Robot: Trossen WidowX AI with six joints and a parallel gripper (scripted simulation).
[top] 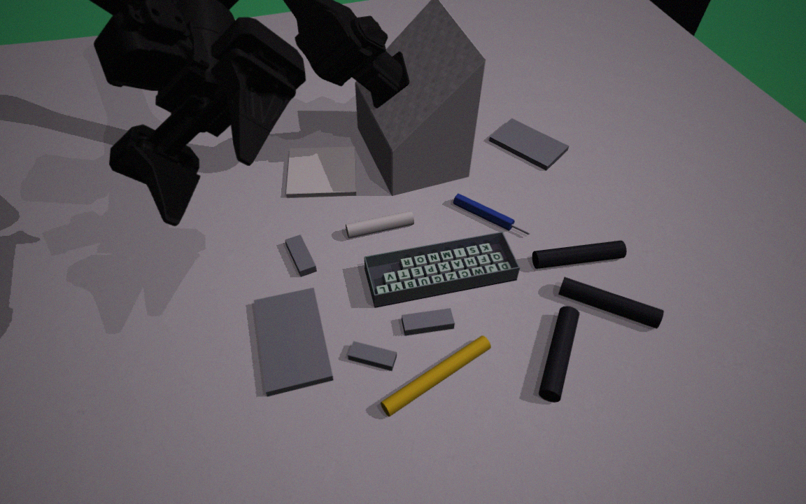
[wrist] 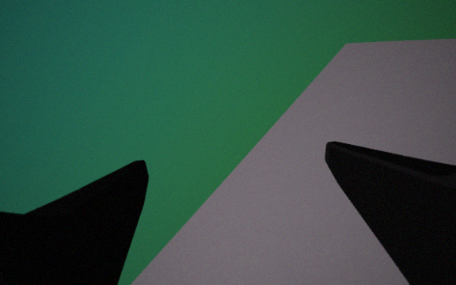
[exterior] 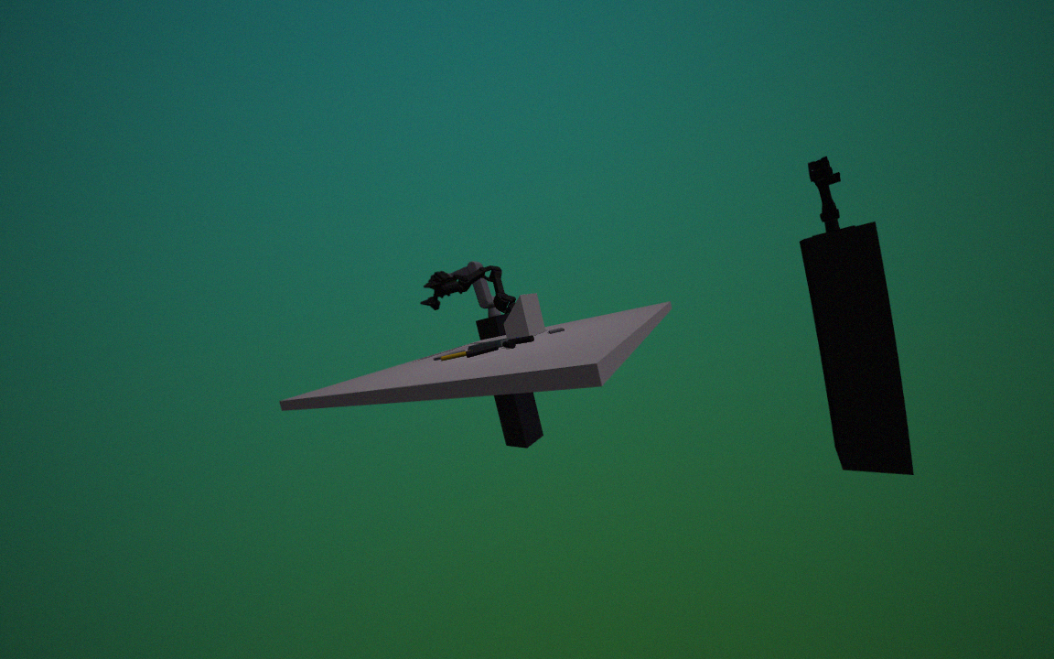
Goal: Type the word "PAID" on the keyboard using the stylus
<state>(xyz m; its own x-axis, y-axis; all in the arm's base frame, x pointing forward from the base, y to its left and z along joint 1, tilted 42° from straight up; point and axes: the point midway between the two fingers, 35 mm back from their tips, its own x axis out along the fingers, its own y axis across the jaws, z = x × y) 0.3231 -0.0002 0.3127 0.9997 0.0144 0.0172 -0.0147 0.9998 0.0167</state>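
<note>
Right now my gripper tip is 340 mm to the right of the stylus, 290 mm above it and 190 mm past it. Also, from my gripper tip: yellow cylinder 290 mm below, 190 mm to the left, 30 mm ahead; then grey slab 430 mm to the left, 350 mm behind, 290 mm below; then pale cylinder 290 mm below, 210 mm behind, 160 mm to the left.
</note>
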